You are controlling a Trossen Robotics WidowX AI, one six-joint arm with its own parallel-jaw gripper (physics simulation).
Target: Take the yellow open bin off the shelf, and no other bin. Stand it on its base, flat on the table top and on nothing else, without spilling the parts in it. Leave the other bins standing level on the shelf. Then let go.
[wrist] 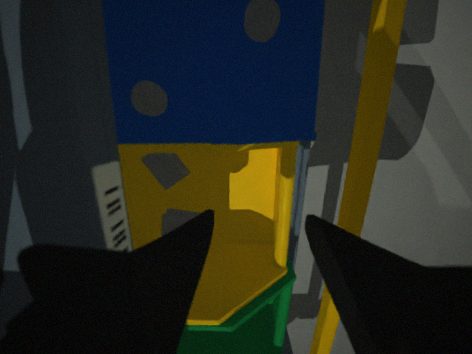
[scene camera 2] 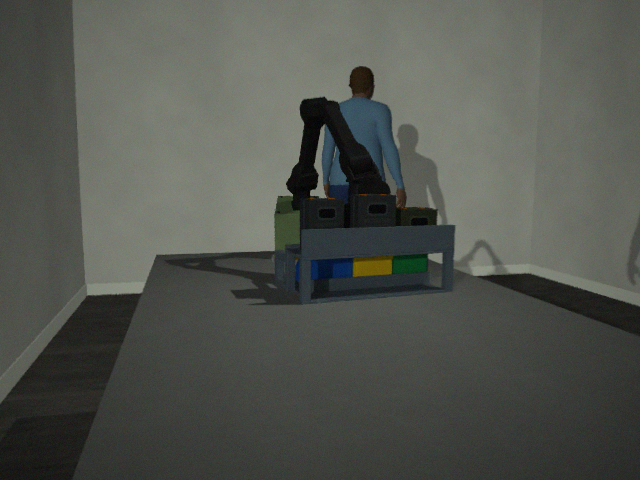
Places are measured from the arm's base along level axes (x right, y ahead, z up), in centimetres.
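Pixels of known places: gripper, fingertip midpoint: [wrist: 259,219].
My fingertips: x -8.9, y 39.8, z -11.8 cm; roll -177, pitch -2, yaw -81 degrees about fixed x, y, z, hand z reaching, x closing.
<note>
For each thing: its top centre in the pictures, then the offset to it from my fingertips. "*": a spot on its surface instead. Level surfaces: height alone.
- yellow open bin, middle of its top: [wrist: 178,249] [scene camera 2: 362,252] dx -1.1, dy +4.2, dz +2.7 cm
- shelf, surface spot: [scene camera 2: 377,240] * dx -0.8, dy +19.1, dz +7.8 cm
- blue bin, middle of its top: [scene camera 2: 323,254] dx +9.1, dy +5.2, dz +2.7 cm
- green bin, middle of its top: [scene camera 2: 397,250] dx -11.1, dy +1.5, dz +2.7 cm
- olive crate, middle of its top: [scene camera 2: 411,207] dx -11.9, dy +9.5, dz +14.4 cm
- yellow bar, middle of its top: [wrist: 359,208] dx +2.2, dy -5.1, dz +1.1 cm
- table, its level: dz -5.4 cm
The yellow open bin [scene camera 2: 372,266] [wrist: 240,280] stands on the shelf [scene camera 2: 377,240] between a blue bin [scene camera 2: 338,268] [wrist: 215,65] and a green bin [scene camera 2: 409,264] [wrist: 235,342]. In the wrist view, grey angular parts [wrist: 166,170] lie in the yellow bin, and grey round parts [wrist: 149,98] show in the blue one. My gripper [wrist: 259,219] is open and empty. Its left fingertip appears over the yellow bin's inside, its right fingertip beyond the bin's upright yellow edge. Their height above the bin is unclear. In the scene view my fingers are hidden behind crates.
Dark crates [scene camera 2: 323,212] [scene camera 2: 373,210] and an olive crate [scene camera 2: 418,215] stand on the shelf's top. A light green box [scene camera 2: 286,229] stands at its left end. A yellow bar [wrist: 370,125] runs along the right in the wrist view. A person [scene camera 2: 364,139] stands behind the table [scene camera 2: 336,392].
</note>
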